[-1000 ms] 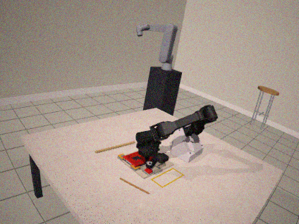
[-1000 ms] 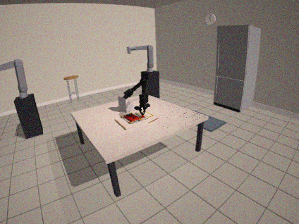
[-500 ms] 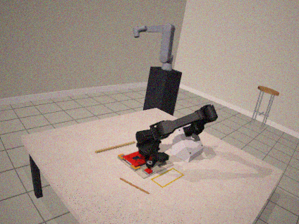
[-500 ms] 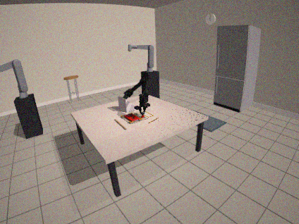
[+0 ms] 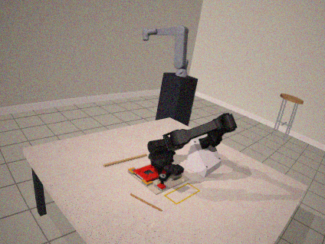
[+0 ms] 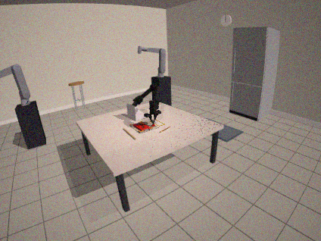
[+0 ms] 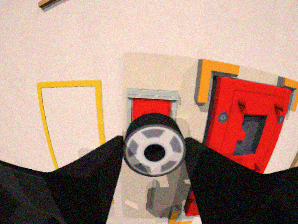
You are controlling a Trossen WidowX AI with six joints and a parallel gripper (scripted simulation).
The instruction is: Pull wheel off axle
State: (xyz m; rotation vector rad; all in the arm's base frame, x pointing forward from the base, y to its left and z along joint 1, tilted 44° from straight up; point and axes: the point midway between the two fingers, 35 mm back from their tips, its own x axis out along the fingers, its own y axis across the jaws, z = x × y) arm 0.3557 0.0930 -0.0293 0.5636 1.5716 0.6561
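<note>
My gripper tip is now 30 mm above the hub.
</note>
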